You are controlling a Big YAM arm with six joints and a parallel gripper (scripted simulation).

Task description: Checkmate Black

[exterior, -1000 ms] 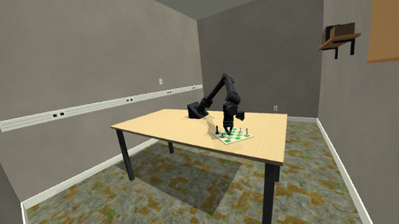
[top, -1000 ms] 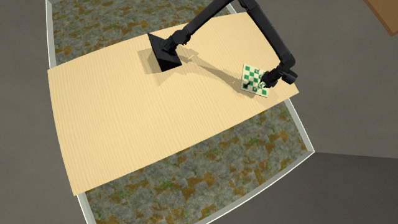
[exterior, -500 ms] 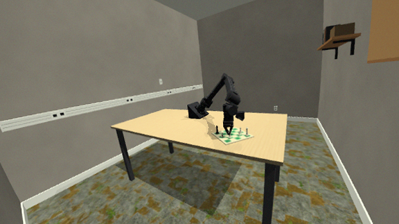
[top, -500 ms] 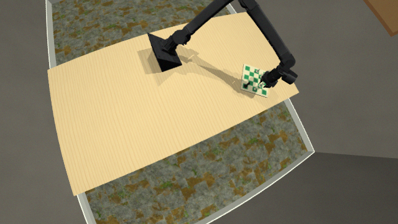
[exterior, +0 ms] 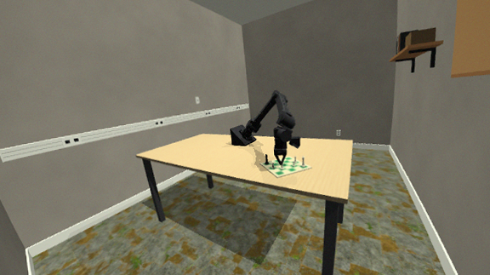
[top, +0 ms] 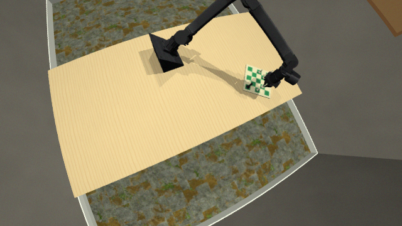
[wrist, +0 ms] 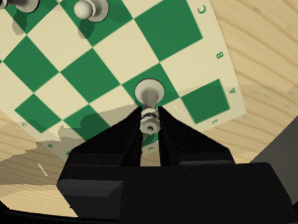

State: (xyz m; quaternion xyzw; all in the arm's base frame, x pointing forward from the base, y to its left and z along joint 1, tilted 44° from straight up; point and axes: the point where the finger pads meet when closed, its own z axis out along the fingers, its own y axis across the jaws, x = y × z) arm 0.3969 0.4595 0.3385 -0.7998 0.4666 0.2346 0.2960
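Now: the black piece 3 cm behind my hand and 11 cm to the right of it. From my hand the other things lie so: white piece: 1 cm below; then chessboard: 5 cm behind, 1 cm to the right, 4 cm below.
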